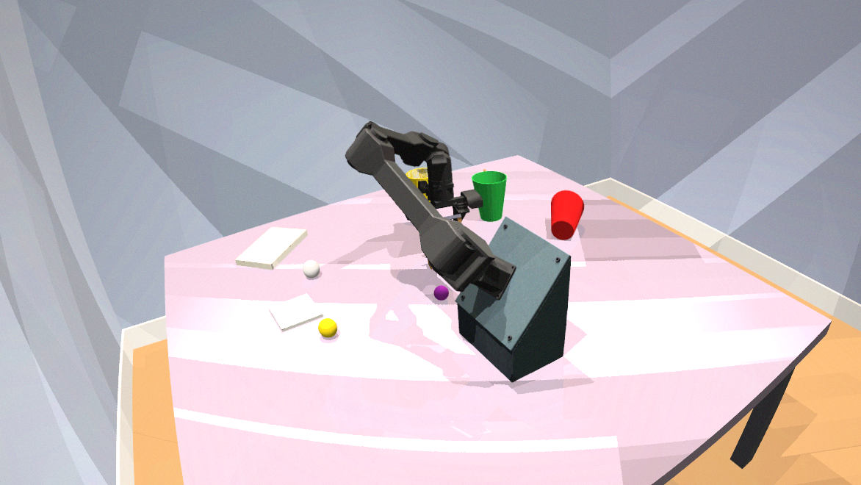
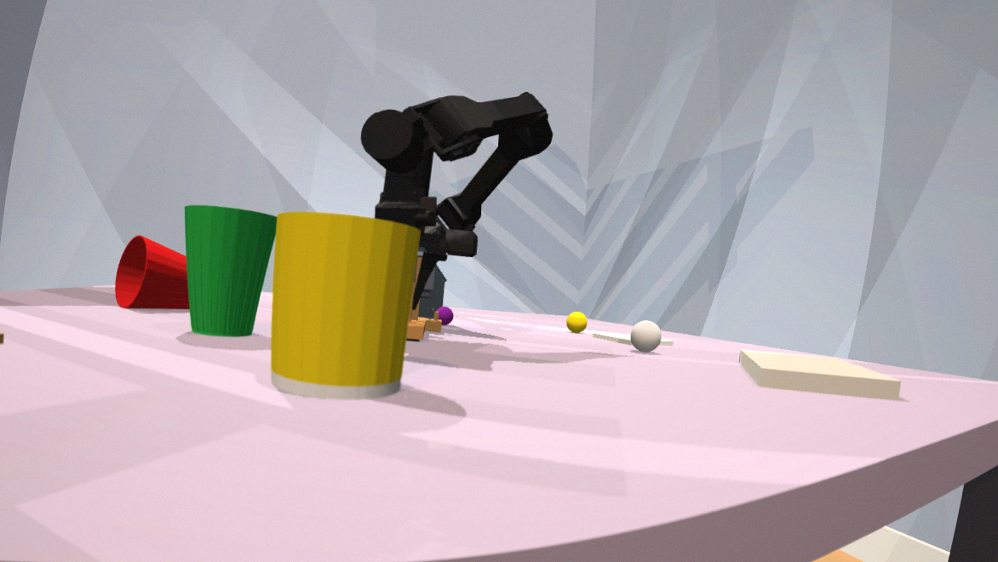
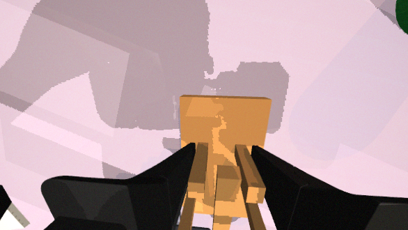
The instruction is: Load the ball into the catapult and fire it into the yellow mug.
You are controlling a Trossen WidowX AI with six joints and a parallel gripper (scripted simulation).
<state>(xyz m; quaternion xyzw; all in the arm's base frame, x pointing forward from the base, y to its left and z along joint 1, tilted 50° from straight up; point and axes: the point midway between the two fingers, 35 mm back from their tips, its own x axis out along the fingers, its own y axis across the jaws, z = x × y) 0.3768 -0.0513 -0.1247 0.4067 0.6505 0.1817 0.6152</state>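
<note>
Right now my gripper tip is 180 mm past the magenta ball, 130 mm to the right of it and 20 mm above it. The rest, counted from my gripper tip: yellow mug (260 mm ahead, 100 mm to the right, 10 mm below); green cup (190 mm to the right, 70 mm ahead); wooden catapult (60 mm behind, 40 mm to the left, 20 mm above).
</note>
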